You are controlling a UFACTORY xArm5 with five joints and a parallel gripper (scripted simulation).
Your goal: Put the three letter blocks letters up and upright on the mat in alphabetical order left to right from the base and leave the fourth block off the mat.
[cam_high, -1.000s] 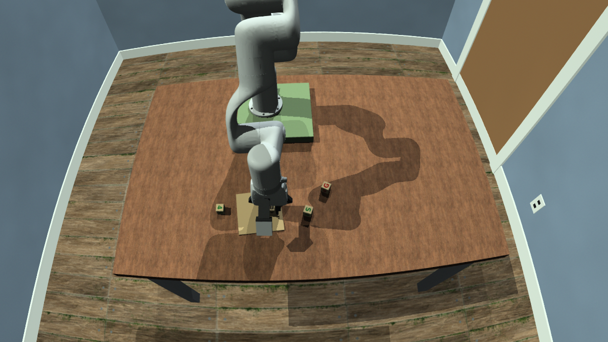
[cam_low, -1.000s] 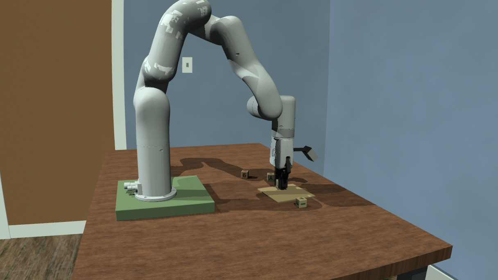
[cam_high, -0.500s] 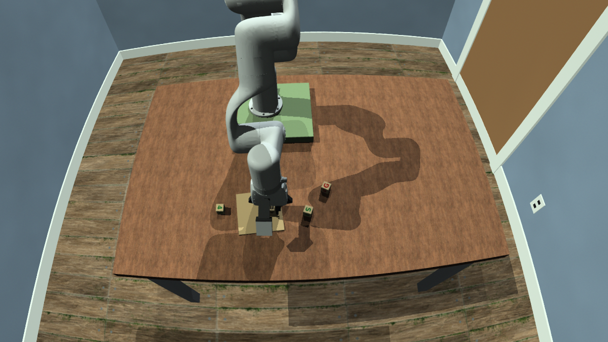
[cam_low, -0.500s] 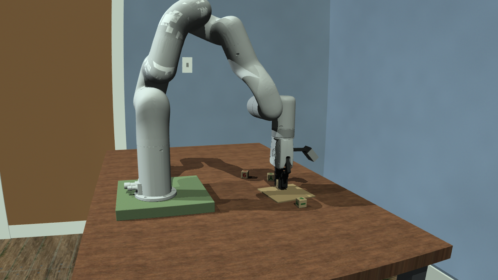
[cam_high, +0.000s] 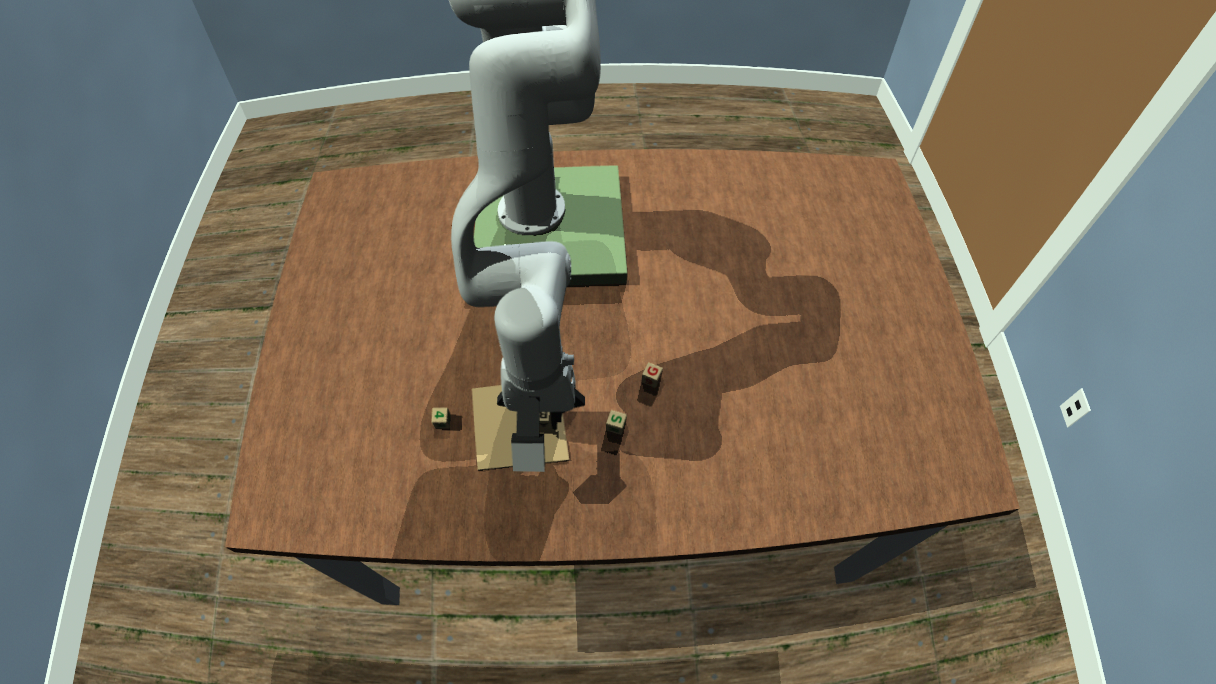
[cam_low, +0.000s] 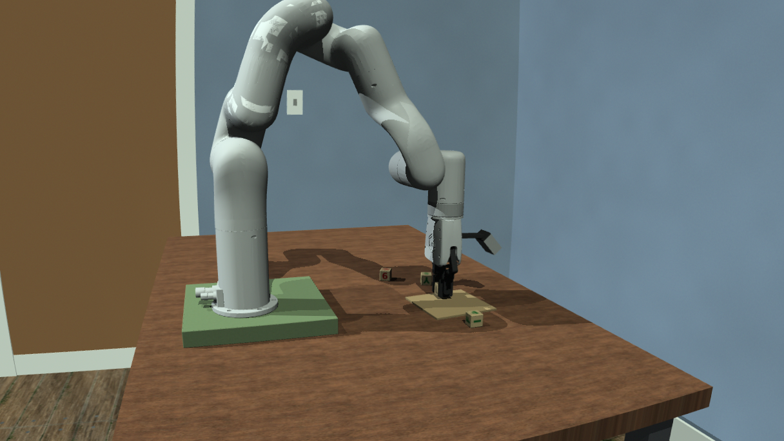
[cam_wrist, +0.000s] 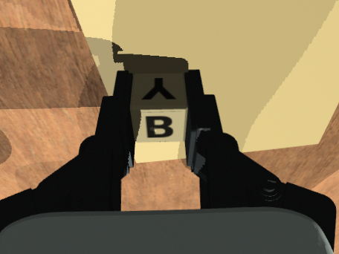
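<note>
The tan mat lies 4 cm to the right of my hand and 3 cm below it. Round my hand: cream block (1 cm ahead, 16 cm to the right, 2 cm below).
</note>
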